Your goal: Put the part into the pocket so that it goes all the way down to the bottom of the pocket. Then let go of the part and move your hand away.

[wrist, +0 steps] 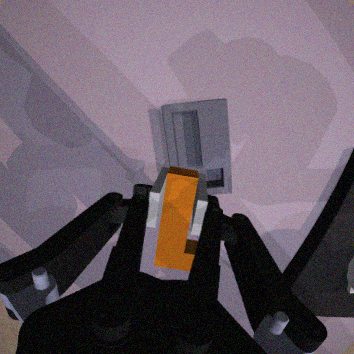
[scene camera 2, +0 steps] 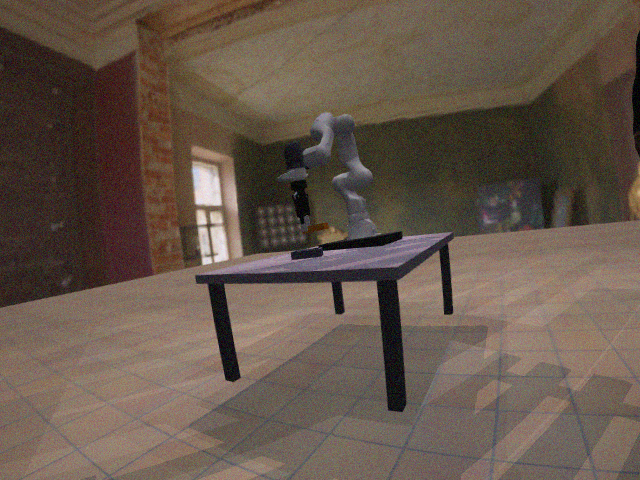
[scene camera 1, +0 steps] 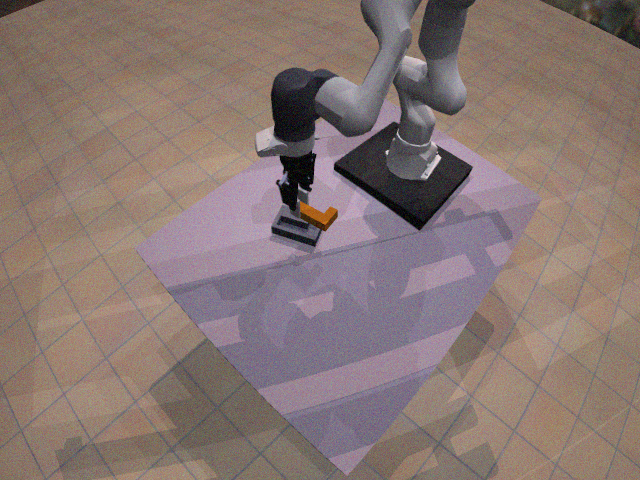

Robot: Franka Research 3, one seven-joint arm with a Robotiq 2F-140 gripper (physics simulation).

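The orange L-shaped part (scene camera 1: 316,215) (scene camera 2: 317,226) (wrist: 176,220) is held between the fingertips of my gripper (scene camera 1: 297,205) (scene camera 2: 306,224) (wrist: 181,183), which is shut on it. In scene camera 2 the part is in the air above the table, with a gap between it and the block. The grey block with the L-shaped pocket (scene camera 1: 293,235) (scene camera 2: 307,253) (wrist: 215,135) lies on the table. In the wrist view the part and fingertips cover the block's lower left corner and some of the pocket; the long slot and a dark short end still show.
The black base plate (scene camera 1: 356,178) (scene camera 2: 386,240) (wrist: 325,280) under the arm stands on the purple table (scene camera 1: 330,444) (scene camera 2: 299,275) (wrist: 120,30), to the right of the block in scene camera 1.
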